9 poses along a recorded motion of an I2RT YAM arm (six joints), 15 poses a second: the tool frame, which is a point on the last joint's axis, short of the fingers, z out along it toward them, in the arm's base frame.
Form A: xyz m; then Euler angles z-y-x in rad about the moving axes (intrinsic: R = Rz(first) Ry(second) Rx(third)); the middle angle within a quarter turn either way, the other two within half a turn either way.
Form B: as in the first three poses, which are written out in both.
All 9 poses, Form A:
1: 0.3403 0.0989 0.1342 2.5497 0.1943 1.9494
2: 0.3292 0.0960 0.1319 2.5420 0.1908 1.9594
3: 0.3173 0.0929 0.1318 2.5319 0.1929 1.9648
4: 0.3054 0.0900 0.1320 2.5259 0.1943 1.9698
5: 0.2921 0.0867 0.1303 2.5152 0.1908 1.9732
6: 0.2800 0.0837 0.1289 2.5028 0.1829 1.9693
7: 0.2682 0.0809 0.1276 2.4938 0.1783 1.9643
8: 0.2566 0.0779 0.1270 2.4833 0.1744 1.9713
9: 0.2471 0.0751 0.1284 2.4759 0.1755 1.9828
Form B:
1: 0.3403 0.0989 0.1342 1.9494 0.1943 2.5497
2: 0.3292 0.0960 0.1319 1.9594 0.1908 2.5420
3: 0.3173 0.0929 0.1318 1.9648 0.1929 2.5319
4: 0.3054 0.0900 0.1320 1.9698 0.1943 2.5259
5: 0.2921 0.0867 0.1303 1.9732 0.1908 2.5152
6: 0.2800 0.0837 0.1289 1.9693 0.1829 2.5028
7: 0.2682 0.0809 0.1276 1.9643 0.1783 2.4938
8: 0.2566 0.0779 0.1270 1.9713 0.1744 2.4833
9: 0.2471 0.0751 0.1284 1.9828 0.1755 2.4759
